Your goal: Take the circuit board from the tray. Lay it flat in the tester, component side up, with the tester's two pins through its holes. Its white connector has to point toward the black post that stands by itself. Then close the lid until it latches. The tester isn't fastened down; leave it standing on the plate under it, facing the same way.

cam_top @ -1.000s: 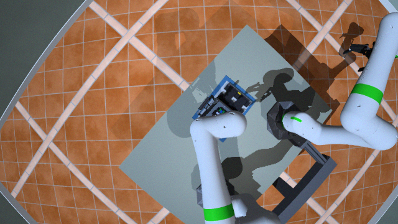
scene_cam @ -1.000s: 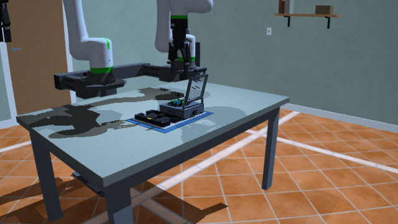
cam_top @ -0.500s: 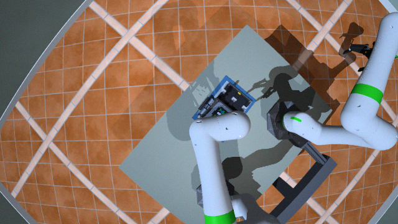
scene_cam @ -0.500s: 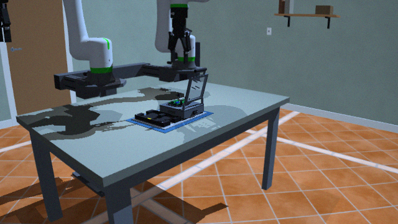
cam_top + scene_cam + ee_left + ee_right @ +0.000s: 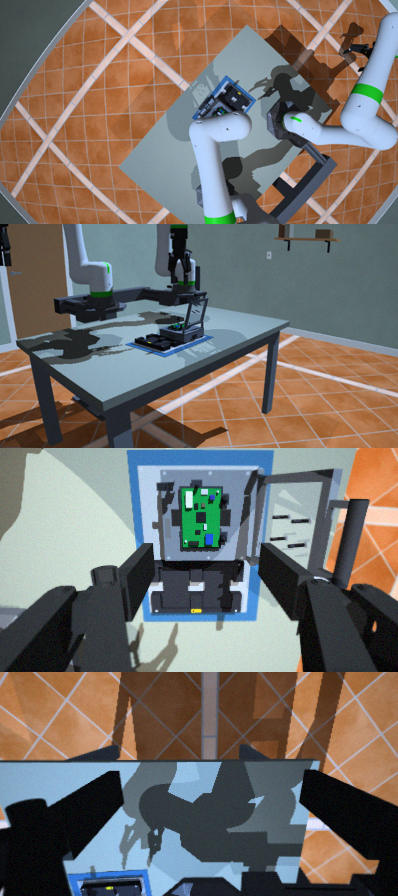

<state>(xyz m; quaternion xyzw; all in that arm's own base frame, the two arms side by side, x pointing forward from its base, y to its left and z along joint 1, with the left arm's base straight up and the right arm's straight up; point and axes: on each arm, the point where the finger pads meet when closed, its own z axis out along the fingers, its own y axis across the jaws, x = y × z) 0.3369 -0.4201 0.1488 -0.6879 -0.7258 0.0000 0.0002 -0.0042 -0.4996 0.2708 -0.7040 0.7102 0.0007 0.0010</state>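
Note:
My left hand is 150 mm above the clear lid, 120 mm short of it and 10 mm to the right of it. From my left hand the other things lie so: green circuit board 260 mm below; then black tray 310 mm below, 170 mm to the right.

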